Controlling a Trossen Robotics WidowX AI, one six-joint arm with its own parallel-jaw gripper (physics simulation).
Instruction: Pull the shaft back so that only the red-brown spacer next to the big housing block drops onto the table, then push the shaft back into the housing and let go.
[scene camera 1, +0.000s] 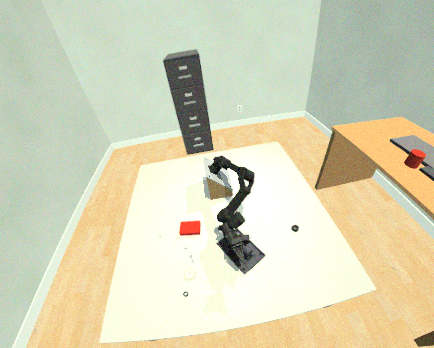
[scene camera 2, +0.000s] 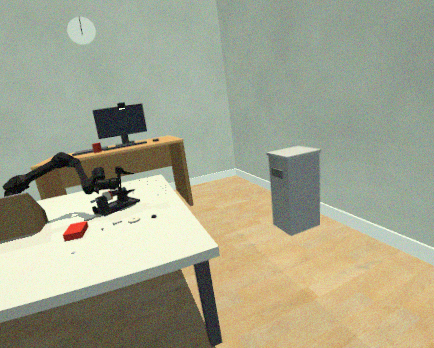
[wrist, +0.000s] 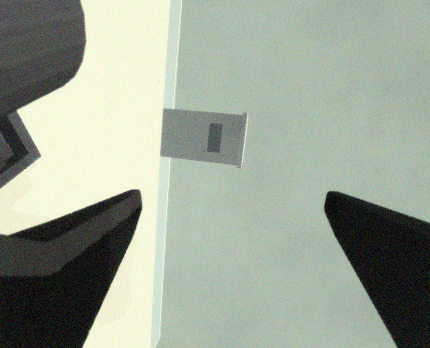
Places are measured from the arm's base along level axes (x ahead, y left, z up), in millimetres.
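Pixels of known places: gripper, between the fingertips: (scene camera 1: 242, 264) (scene camera 2: 134, 181) (wrist: 233, 199); arm's base, origin of its link: (scene camera 1: 212, 170) (scene camera 2: 11, 202).
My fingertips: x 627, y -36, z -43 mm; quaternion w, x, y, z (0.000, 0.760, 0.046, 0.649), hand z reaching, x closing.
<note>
For each thing: its top centre in the pictures, then the offset to it from my fingertips. "pt": a spot on its surface instead.
- dark plate corner, a spot on its surface: (wrist: 33, 149) pt 3 mm ahead, 12 mm left, 113 mm down
- red box, centre of its top: (scene camera 2: 75, 227) (scene camera 1: 189, 226) 346 mm back, 202 mm right, 98 mm down
- black ring, centre of its top: (scene camera 1: 295, 227) 133 mm back, 375 mm left, 113 mm down
- pale disc, centre of its top: (scene camera 1: 189, 273) 82 mm back, 256 mm right, 118 mm down
- small ring, centre of its top: (scene camera 1: 185, 293) 10 mm ahead, 293 mm right, 118 mm down
My gripper (scene camera 1: 247, 254) (scene camera 2: 133, 181) (wrist: 233, 199) is open and empty, over the dark fixture. In scene camera 1 the arm covers most of the fixture; a corner of its dark base plate (scene camera 1: 257, 255) shows. The base plate (scene camera 2: 119, 207) also shows in scene camera 2, with a small pale and reddish part above it. In the wrist view a large dark grey rounded part (wrist: 40, 50) fills the upper left, with a dark plate corner (wrist: 33, 149) below it, both left of the fingers. The red-brown spacer, shaft and housing block cannot be clearly told apart.
A red box (scene camera 1: 190, 228) (scene camera 2: 75, 231) lies left of the fixture. A brown block with a slanted white panel (scene camera 1: 219, 189) stands behind the arm. A black ring (scene camera 1: 295, 228) lies right; a pale disc (scene camera 1: 189, 274) and a small ring (scene camera 1: 185, 294) lie at the front left.
</note>
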